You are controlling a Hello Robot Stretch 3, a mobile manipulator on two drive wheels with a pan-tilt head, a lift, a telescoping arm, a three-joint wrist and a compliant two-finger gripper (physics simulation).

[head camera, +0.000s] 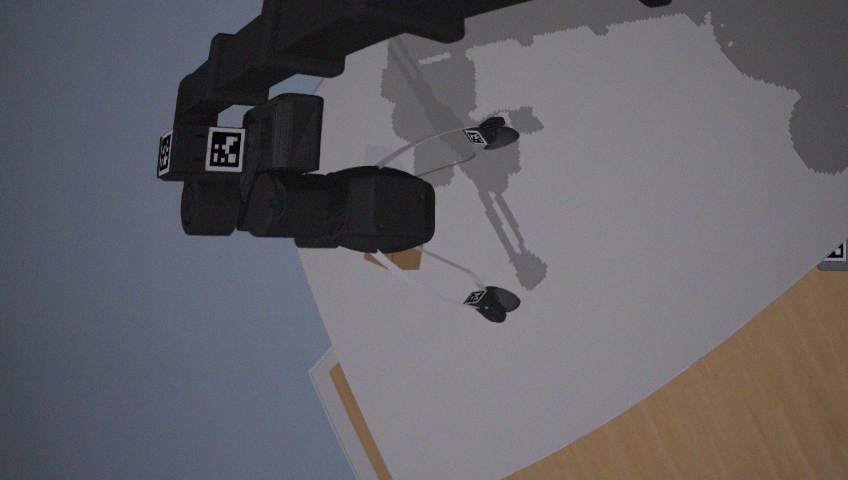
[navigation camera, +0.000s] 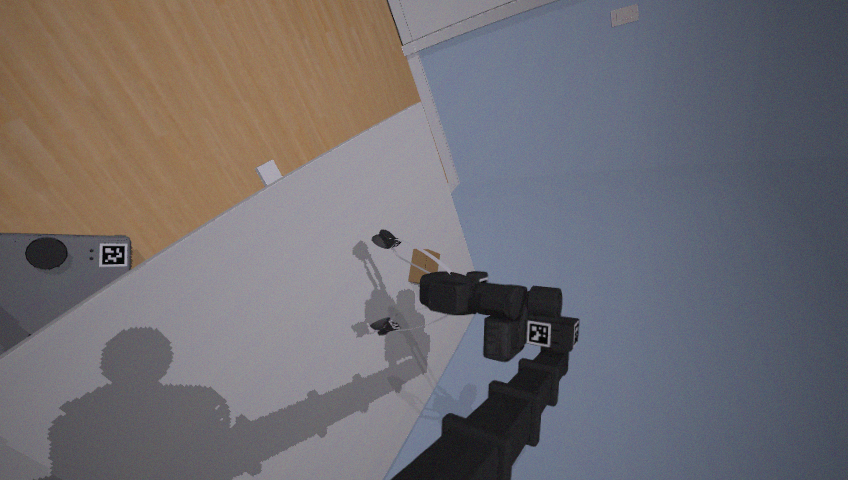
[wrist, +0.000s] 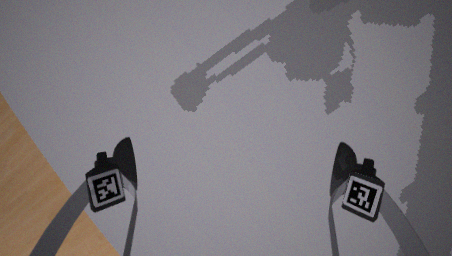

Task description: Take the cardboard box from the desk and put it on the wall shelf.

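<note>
The brown cardboard box (head camera: 408, 259) (navigation camera: 422, 265) stands on the white desk (head camera: 654, 208) (navigation camera: 285, 237) (wrist: 235, 210), near its wall-side edge. In the head camera view the gripper's body hides most of it. My gripper (head camera: 501, 218) (navigation camera: 385, 282) (wrist: 233, 159) is open, with its fingers wide apart and nothing between them. It hangs above the desk, and its fingertips point away from the wall, past the box. The box does not show in the wrist view. The wall shelf does not show in any view.
The blue wall (head camera: 119, 297) (navigation camera: 654, 237) runs along the desk, behind the wrist. The robot's base (navigation camera: 65, 285) stands at the desk's other edge. A white desk foot (navigation camera: 269, 171) sticks out over the wooden floor (navigation camera: 178, 89). A door (navigation camera: 464, 11) stands beyond the floor.
</note>
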